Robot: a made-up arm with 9 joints. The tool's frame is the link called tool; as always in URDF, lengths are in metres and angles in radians. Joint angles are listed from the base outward. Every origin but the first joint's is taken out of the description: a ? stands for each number. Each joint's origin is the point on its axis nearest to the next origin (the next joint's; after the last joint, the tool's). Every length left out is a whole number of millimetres.
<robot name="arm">
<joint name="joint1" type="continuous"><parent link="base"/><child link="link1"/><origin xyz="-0.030 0.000 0.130" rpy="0.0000 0.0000 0.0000"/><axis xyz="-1 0 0"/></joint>
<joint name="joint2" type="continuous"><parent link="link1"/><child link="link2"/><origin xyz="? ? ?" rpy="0.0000 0.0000 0.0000"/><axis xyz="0 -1 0"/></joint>
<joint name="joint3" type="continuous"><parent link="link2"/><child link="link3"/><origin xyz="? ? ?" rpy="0.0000 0.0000 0.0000"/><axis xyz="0 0 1"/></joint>
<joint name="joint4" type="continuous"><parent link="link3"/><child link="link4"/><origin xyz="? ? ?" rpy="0.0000 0.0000 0.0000"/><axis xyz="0 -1 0"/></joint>
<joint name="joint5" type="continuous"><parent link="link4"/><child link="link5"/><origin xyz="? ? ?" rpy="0.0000 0.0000 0.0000"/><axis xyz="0 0 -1"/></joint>
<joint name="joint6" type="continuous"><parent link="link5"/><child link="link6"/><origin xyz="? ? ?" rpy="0.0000 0.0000 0.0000"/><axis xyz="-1 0 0"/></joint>
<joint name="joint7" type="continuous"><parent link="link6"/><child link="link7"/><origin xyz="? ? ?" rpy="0.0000 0.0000 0.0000"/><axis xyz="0 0 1"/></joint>
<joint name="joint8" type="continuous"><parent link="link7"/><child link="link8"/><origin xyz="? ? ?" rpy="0.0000 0.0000 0.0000"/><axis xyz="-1 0 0"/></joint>
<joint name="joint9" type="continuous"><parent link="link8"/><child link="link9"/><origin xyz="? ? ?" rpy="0.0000 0.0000 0.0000"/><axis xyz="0 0 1"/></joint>
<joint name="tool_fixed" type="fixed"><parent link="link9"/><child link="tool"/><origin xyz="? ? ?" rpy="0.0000 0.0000 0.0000"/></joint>
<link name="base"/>
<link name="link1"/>
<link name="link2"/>
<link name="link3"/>
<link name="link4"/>
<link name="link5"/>
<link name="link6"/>
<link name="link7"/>
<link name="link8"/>
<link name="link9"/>
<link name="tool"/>
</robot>
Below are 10 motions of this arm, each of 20 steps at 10 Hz.
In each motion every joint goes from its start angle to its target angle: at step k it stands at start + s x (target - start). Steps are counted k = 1, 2, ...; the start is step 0. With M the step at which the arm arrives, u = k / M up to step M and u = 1 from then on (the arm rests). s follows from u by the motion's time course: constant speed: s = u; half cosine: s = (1 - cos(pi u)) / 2; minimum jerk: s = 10 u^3 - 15 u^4 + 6 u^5.
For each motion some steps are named. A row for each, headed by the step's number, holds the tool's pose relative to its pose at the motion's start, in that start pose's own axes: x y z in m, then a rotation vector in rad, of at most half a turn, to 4 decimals.
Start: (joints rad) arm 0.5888 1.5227 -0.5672 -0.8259 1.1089 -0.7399 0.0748 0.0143 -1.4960
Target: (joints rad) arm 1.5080 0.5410 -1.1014 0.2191 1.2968 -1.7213 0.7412 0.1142 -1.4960
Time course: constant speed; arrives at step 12
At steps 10, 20:
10: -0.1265 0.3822 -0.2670 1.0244 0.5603 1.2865
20: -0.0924 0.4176 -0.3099 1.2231 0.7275 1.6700

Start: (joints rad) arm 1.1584 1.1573 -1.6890 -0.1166 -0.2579 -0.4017 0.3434 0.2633 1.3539
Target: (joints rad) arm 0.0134 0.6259 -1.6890 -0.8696 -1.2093 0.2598 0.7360 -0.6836 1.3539
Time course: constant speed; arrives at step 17
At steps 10, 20:
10: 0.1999 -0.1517 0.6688 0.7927 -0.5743 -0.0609
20: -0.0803 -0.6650 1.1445 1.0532 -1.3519 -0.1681

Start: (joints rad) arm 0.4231 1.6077 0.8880 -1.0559 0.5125 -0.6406 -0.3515 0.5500 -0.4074
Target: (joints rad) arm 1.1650 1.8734 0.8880 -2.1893 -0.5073 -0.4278 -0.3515 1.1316 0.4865
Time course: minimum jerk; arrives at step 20
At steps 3, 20:
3: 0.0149 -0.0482 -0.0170 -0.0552 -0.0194 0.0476
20: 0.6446 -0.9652 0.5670 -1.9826 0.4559 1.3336

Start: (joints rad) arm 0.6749 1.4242 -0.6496 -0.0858 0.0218 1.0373 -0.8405 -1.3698 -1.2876
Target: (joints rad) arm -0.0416 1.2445 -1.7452 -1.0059 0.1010 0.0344 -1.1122 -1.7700 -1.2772
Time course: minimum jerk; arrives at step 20
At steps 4, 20:
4: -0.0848 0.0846 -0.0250 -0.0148 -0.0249 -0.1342
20: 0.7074 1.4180 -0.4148 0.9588 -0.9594 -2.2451

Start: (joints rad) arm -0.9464 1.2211 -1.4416 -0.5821 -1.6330 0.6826 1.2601 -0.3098 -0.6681
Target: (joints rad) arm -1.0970 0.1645 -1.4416 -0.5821 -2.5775 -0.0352 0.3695 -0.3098 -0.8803
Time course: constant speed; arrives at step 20
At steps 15, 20:
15: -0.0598 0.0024 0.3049 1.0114 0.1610 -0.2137
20: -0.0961 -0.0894 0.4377 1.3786 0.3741 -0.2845

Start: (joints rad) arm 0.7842 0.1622 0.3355 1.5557 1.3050 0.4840 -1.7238 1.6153 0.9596
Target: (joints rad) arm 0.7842 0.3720 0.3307 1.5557 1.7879 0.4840 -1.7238 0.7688 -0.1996
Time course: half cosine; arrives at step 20
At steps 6, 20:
6: -0.0302 0.0782 0.0599 0.1530 -0.0482 -0.2074
20: -0.1748 0.2895 0.3610 0.7718 0.1600 -1.0817

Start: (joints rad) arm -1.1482 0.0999 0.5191 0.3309 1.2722 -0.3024 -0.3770 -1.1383 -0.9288
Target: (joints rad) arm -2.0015 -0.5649 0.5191 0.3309 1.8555 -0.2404 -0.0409 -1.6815 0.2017
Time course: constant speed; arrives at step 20
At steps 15, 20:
15: -0.0942 0.6255 -0.1840 0.3248 -0.2618 0.1690
20: 0.0102 0.7883 -0.1911 0.3150 -0.3888 0.2375

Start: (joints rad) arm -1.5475 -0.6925 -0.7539 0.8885 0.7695 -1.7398 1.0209 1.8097 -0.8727
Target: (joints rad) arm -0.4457 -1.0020 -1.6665 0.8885 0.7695 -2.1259 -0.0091 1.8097 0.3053
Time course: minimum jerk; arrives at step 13
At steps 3, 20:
3: -0.0573 -0.0539 -0.1059 0.0128 -0.0627 0.1259
20: 0.3511 0.3182 -1.4948 -0.1588 -0.8436 1.1395

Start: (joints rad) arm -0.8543 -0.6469 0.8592 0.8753 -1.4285 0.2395 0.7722 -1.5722 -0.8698
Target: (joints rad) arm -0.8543 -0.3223 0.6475 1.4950 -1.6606 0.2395 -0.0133 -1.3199 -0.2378
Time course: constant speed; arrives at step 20
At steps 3, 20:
3: 0.1286 -0.0698 -0.0329 -0.0361 -0.1347 -0.0068
20: 0.5962 -0.7157 0.0855 -0.6791 -0.7416 0.0486

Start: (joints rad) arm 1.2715 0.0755 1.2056 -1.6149 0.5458 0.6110 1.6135 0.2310 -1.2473
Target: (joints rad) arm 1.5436 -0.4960 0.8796 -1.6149 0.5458 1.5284 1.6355 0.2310 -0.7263
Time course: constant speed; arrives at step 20
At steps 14, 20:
14: -0.2056 -0.7815 0.2104 -0.3916 0.2893 1.0124
20: -0.1085 -1.1042 0.3180 -0.5533 0.3921 1.4507

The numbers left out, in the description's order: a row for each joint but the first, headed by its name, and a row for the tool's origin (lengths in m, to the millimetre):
joint2: 0.000 -0.190 -0.220
joint3: -0.100 0.000 0.050
joint4: -0.010 0.370 0.000
joint5: -0.380 0.000 0.030
joint6: -0.390 0.310 0.000
joint7: 0.000 0.030 -0.140
joint8: 0.040 -0.100 0.000
joint9: 0.000 0.330 -0.380
tool: 0.050 -0.080 0.000

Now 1 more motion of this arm.
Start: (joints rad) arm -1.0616 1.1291 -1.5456 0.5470 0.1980 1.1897 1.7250 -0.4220 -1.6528
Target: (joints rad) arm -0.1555 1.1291 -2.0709 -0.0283 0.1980 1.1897 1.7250 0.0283 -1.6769
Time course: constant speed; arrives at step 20
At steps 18, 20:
18: 0.2596 -0.1970 0.0246 0.0725 -0.5560 0.2725
20: 0.2845 -0.2214 0.0359 0.0886 -0.6178 0.3076

